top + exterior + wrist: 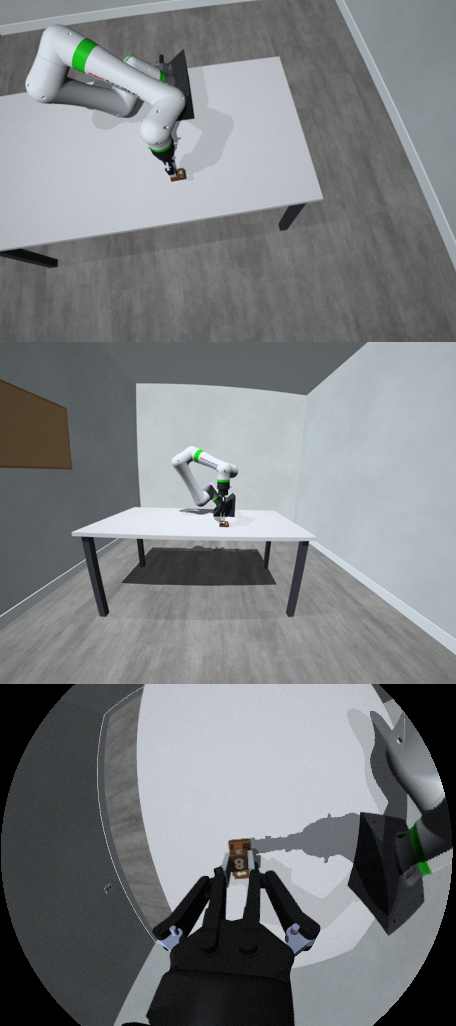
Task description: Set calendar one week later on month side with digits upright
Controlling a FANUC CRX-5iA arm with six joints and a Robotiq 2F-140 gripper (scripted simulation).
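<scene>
The brown cube is 3 cm to the left of my hand and 6 cm below it. The rest, counted from my hand: brown wooden tray: 2 cm to the left, 8 cm below.
</scene>
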